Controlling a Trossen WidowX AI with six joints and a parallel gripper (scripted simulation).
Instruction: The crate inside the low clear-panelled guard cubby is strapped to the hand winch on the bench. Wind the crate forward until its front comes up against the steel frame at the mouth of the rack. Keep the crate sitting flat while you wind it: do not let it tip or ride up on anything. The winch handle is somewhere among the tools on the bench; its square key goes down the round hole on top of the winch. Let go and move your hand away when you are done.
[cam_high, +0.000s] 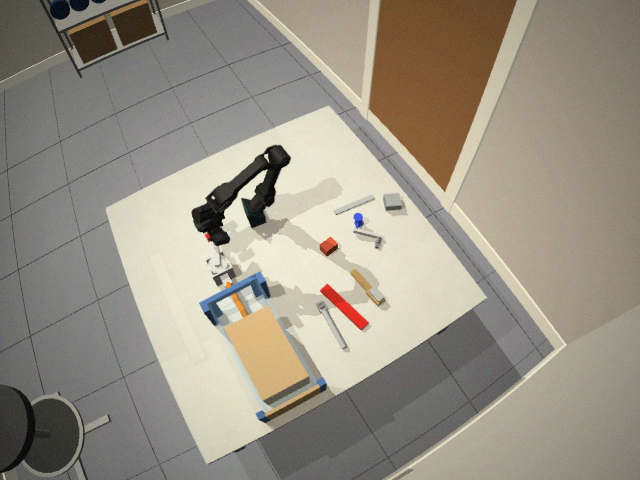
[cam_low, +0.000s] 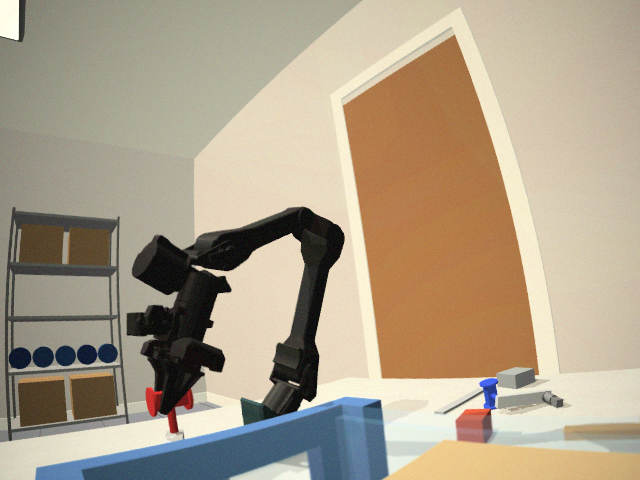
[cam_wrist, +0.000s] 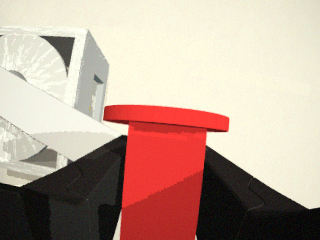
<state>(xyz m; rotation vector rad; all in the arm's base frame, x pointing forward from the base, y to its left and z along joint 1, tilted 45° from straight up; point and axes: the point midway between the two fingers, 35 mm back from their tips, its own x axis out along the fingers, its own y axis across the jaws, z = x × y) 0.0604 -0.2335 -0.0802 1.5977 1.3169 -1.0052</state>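
The winch is 8 cm ahead of my gripper tip, 3 cm to the right of it and 10 cm below it. Round my gripper tip: red bar (49 cm ahead, 32 cm to the left, 12 cm below); then red grip (2 cm to the left); then crank with blue knob (26 cm ahead, 59 cm to the left, 11 cm below).
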